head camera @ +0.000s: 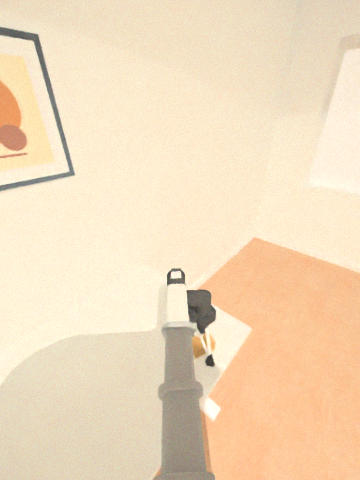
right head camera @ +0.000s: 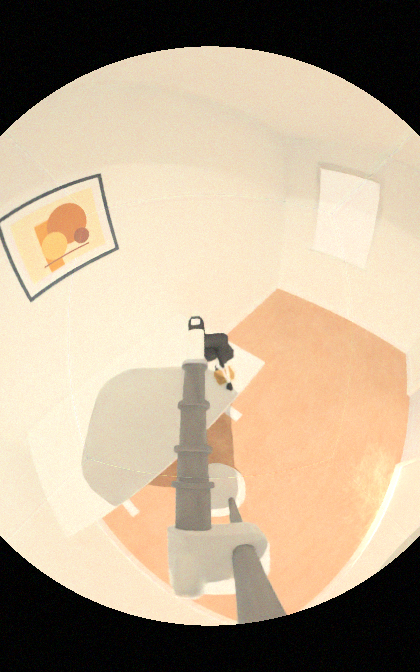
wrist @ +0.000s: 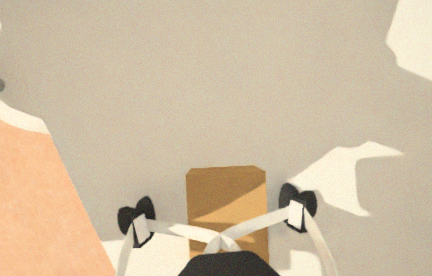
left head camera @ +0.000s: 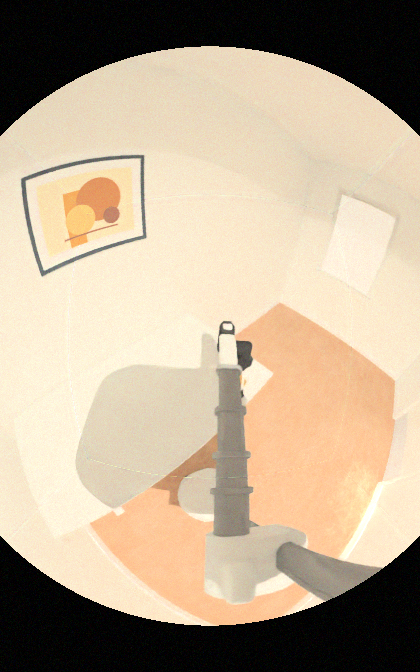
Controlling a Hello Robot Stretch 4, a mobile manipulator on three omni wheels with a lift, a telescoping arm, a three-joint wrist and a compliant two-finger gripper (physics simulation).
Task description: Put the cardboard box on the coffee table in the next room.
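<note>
The cardboard box (head camera: 198, 347) (right head camera: 219, 377) (wrist: 226, 192) is a small brown block on a white table (head camera: 90, 390) (left head camera: 145, 420) (right head camera: 135, 425) (wrist: 225, 75), near the table's edge. My gripper (right head camera: 223, 377) (wrist: 218, 205) is open. In the wrist view its two black fingertips stand left and right of the box, with a gap on each side. The box's near end is hidden behind the gripper's body. In the head camera view the arm and fingers partly cover the box. I cannot make out a separate coffee table.
My telescoping arm (head camera: 180, 410) (left head camera: 231, 435) (right head camera: 194, 425) reaches over the table. My round base (left head camera: 196, 495) (right head camera: 226, 487) stands on the orange floor (head camera: 300, 360) beside it. Walls rise behind the table, with a framed picture (head camera: 56, 110) (left head camera: 144, 195) (right head camera: 110, 215) and a white panel (head camera: 340, 125) (left head camera: 357, 245) (right head camera: 346, 215).
</note>
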